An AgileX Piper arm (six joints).
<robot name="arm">
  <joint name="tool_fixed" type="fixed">
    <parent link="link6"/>
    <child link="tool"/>
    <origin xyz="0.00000 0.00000 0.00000" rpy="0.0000 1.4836 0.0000"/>
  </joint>
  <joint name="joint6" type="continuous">
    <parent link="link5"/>
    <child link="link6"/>
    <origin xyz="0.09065 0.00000 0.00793"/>
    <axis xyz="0.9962 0 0.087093"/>
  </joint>
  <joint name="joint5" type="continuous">
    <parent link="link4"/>
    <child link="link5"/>
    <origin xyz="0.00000 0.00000 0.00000"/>
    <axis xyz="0 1 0"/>
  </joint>
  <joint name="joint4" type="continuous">
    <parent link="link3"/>
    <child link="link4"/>
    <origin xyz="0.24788 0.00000 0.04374"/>
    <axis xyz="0.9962 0 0.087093"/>
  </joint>
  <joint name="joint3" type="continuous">
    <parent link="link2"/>
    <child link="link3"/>
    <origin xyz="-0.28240 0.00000 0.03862"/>
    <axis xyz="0 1 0"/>
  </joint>
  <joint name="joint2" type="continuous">
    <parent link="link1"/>
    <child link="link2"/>
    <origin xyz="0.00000 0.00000 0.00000"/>
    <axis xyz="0 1 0"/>
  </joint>
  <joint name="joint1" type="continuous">
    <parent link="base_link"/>
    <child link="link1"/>
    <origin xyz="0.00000 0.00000 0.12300"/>
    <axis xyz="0 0 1"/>
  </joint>
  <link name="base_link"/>
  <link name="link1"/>
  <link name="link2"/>
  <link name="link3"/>
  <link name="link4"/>
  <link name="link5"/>
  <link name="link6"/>
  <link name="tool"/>
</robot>
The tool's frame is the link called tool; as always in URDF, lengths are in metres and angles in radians. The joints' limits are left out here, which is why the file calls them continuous.
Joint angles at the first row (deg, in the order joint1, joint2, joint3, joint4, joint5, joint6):
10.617, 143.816, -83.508, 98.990, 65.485, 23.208
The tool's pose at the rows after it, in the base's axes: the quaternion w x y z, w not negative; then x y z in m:
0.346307 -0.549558 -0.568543 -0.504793 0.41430 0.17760 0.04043
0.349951 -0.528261 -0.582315 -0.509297 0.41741 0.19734 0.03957
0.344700 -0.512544 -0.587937 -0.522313 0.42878 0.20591 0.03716
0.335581 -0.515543 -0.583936 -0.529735 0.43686 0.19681 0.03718
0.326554 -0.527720 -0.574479 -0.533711 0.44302 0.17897 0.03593
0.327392 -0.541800 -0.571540 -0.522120 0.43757 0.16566 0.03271
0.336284 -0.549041 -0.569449 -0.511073 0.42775 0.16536 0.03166
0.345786 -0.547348 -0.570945 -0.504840 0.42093 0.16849 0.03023
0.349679 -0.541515 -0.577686 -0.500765 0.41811 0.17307 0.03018
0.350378 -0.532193 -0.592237 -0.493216 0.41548 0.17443 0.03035
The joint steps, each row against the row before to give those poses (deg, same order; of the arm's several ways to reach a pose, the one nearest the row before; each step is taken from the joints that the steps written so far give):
2.175, 0.041, 0.489, 1.402, 0.049, 0.054
2.348, 1.706, -3.605, 0.115, 0.059, 0.001
0.646, 2.512, -4.915, 0.198, 0.121, -0.002
-1.326, 0.541, -1.260, -0.104, -0.050, 0.000
-2.295, -0.001, 0.306, -0.232, 0.065, 0.001
-1.506, -1.012, 2.912, -1.128, -0.005, 0.001
0.180, -1.160, 2.988, -0.119, 0.112, -0.001
0.508, -0.340, 1.401, -0.145, 0.585, -0.180
0.621, -0.051, 0.061, -0.565, 0.165, -0.045
0.187, -0.200, 0.000, -1.881, 0.119, -0.201

